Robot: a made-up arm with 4 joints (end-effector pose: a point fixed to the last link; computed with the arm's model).
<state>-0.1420 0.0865 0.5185 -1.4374</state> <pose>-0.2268 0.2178 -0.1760 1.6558 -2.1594 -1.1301</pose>
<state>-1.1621 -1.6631 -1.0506 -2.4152</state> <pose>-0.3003 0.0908 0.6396 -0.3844 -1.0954 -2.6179</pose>
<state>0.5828 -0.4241 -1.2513 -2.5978</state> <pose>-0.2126 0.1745 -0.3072 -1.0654 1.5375 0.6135</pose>
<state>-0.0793 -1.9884 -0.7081 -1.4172</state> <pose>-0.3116 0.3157 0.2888 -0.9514 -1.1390 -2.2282</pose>
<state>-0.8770 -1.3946 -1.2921 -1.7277</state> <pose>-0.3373 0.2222 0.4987 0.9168 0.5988 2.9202</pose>
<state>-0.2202 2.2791 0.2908 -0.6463</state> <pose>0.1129 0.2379 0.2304 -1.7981 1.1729 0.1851</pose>
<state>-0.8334 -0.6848 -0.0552 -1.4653</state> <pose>-0.4476 0.2893 0.2608 0.8839 -0.7869 -2.5687</pose>
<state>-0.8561 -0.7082 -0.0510 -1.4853</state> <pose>-0.4507 0.2822 0.2757 0.8778 -0.7642 -2.5713</pose>
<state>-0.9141 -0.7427 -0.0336 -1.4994</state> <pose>-0.4540 0.2664 0.3063 0.8621 -0.6881 -2.5726</pose>
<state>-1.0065 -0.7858 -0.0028 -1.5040</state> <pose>-0.4553 0.2396 0.3495 0.8407 -0.5572 -2.5674</pose>
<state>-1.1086 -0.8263 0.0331 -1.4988</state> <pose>-0.4531 0.2067 0.3916 0.8232 -0.4075 -2.5526</pose>
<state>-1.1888 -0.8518 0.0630 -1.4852</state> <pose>-0.4491 0.1795 0.4201 0.8132 -0.2865 -2.5337</pose>
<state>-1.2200 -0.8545 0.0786 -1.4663</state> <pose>-0.4465 0.1703 0.4286 0.8087 -0.2346 -2.5199</pose>
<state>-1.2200 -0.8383 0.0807 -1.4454</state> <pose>-0.4454 0.1748 0.4255 0.8062 -0.2283 -2.5188</pose>
